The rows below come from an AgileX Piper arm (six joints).
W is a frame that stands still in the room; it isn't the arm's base.
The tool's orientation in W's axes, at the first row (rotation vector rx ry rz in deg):
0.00 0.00 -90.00
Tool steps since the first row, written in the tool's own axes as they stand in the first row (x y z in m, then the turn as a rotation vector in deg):
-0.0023 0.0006 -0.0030 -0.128 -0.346 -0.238
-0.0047 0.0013 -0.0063 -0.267 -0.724 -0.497
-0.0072 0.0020 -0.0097 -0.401 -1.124 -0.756
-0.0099 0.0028 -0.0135 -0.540 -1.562 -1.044
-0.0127 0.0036 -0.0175 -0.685 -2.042 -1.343
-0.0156 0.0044 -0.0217 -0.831 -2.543 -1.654
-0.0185 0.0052 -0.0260 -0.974 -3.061 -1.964
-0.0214 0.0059 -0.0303 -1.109 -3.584 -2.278
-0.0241 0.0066 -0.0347 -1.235 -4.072 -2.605
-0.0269 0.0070 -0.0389 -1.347 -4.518 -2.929
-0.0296 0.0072 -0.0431 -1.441 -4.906 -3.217
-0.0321 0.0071 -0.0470 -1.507 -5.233 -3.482
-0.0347 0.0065 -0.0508 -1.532 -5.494 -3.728
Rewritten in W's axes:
0.0006 0.0023 -0.0030 -0.346 0.128 -0.238
0.0013 0.0047 -0.0063 -0.724 0.267 -0.497
0.0020 0.0072 -0.0097 -1.124 0.401 -0.756
0.0028 0.0099 -0.0135 -1.562 0.540 -1.044
0.0036 0.0127 -0.0175 -2.042 0.685 -1.343
0.0044 0.0156 -0.0217 -2.543 0.831 -1.654
0.0052 0.0185 -0.0260 -3.061 0.974 -1.964
0.0059 0.0214 -0.0303 -3.584 1.109 -2.278
0.0066 0.0241 -0.0347 -4.072 1.235 -2.605
0.0070 0.0269 -0.0389 -4.518 1.347 -2.929
0.0072 0.0296 -0.0431 -4.906 1.441 -3.217
0.0071 0.0321 -0.0470 -5.233 1.507 -3.482
0.0065 0.0347 -0.0508 -5.494 1.532 -3.728

